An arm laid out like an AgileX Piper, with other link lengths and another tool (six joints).
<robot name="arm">
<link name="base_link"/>
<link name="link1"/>
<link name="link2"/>
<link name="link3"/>
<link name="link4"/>
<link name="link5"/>
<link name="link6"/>
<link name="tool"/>
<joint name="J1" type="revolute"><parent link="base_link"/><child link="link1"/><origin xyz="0 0 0.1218"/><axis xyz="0 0 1"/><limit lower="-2.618" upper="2.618"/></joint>
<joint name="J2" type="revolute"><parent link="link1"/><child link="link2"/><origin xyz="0 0 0" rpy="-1.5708 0 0"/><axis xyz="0 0 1"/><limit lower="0" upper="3.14"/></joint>
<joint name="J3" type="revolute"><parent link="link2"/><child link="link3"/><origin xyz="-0.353 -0.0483 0"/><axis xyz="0 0 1"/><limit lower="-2.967" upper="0"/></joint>
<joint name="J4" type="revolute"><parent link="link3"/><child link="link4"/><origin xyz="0.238 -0.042 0" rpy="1.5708 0 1.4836"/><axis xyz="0 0 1"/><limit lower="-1.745" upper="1.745"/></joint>
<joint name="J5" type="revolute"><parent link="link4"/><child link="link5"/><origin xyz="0 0 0" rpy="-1.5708 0 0"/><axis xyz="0 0 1"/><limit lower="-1.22" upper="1.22"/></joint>
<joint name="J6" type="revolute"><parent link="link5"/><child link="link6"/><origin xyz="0 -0.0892 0" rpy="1.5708 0 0"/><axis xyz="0 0 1"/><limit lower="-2.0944" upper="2.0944"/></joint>
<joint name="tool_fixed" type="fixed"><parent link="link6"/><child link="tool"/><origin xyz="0.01 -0.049 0.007" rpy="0 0.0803 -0.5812"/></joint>
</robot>
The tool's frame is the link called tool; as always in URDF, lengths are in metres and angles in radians.
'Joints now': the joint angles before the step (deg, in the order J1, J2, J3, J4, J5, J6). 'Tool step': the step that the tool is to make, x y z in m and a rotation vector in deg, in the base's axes. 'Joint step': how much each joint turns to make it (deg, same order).
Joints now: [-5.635, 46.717, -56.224, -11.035, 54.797, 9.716]
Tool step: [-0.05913, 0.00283, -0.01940, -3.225, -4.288, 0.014]
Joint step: [-0.006, -11.890, 6.409, -1.951, 0.701, -1.234]
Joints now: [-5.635, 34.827, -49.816, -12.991, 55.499, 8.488]
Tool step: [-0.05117, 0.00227, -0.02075, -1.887, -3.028, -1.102]
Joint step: [0.000, -10.422, 3.632, -1.579, 3.579, -0.573]
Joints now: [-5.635, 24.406, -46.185, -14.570, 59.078, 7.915]
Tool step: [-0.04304, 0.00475, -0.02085, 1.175, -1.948, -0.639]
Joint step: [-0.001, -8.696, 0.979, 0.969, 6.019, -0.259]
